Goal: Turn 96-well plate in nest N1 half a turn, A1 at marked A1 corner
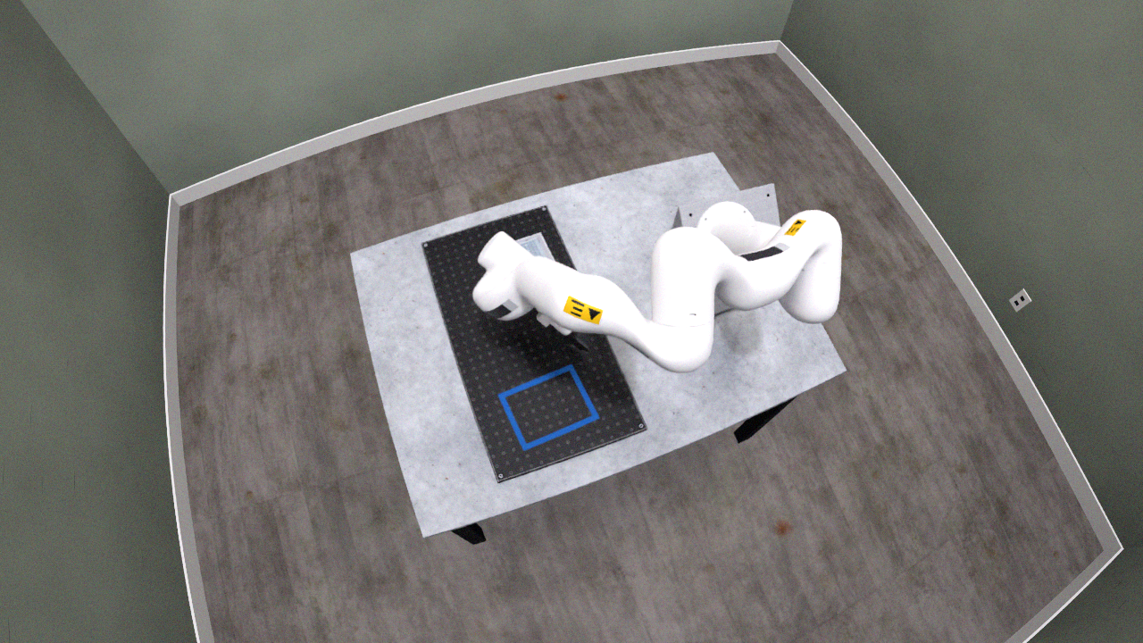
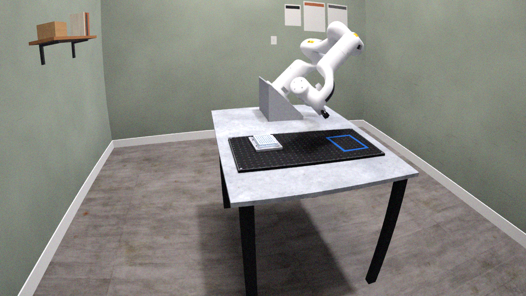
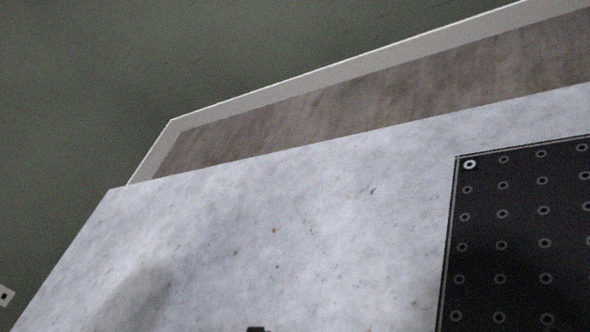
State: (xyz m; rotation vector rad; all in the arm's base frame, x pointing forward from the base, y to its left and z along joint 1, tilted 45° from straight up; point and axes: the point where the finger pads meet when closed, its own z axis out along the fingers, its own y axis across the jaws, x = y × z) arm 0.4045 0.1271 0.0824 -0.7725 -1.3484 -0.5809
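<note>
My gripper is now 31 cm to the left of the 96-well plate, 11 cm above it and 10 cm short of it. The rest, counted from my hand: slotted fixture plate 31 cm to the right, 12 cm below, 10 cm ahead.
</note>
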